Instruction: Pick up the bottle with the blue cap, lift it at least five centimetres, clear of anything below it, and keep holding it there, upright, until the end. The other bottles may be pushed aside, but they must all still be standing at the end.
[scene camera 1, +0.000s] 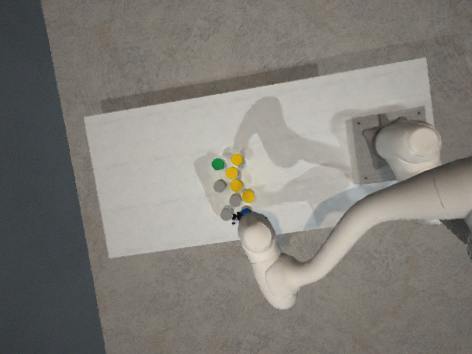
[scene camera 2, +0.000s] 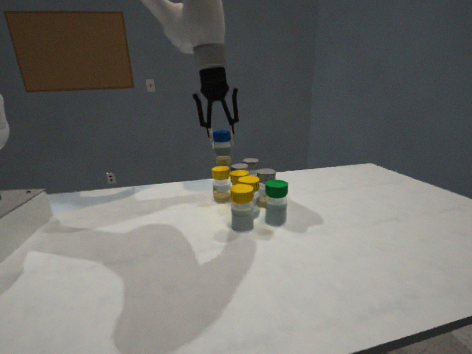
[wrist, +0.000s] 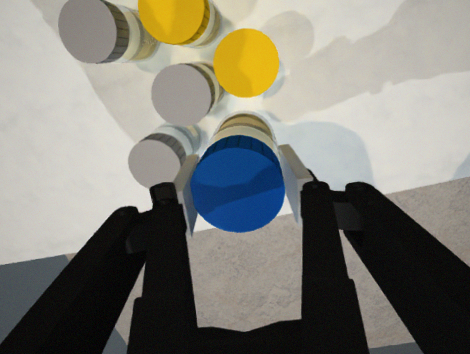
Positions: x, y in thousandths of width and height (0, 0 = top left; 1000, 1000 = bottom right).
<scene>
In view: the gripper (scene camera 2: 471, 414), a yellow-capped bottle (wrist: 524, 177), a grey-capped bottle (wrist: 335, 448) and a blue-capped bottle (wrist: 507, 527).
The gripper is seen too in the wrist view (wrist: 512, 473).
</scene>
